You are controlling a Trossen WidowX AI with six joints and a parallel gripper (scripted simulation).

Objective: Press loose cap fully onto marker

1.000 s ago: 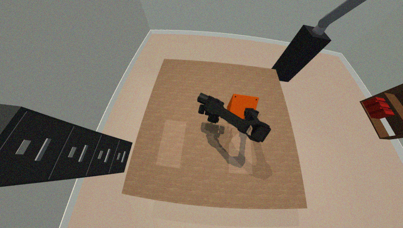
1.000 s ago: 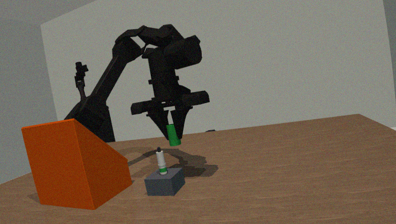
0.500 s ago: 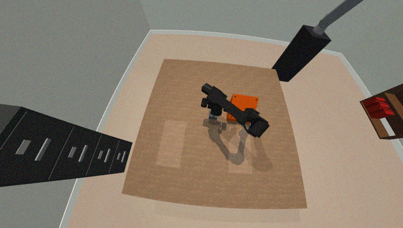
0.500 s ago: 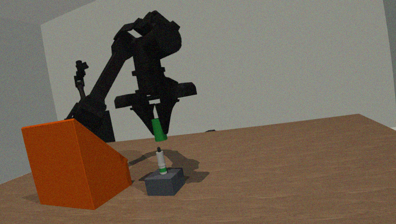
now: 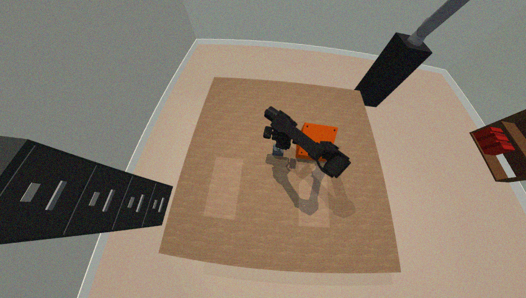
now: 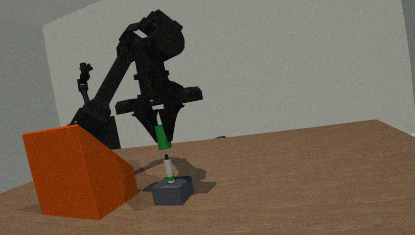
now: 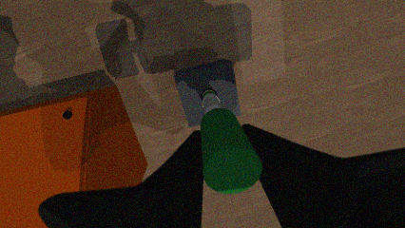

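The grey holder block lies 110 mm below my gripper tip. From my gripper tip the other things lie so: green cap 10 mm above.
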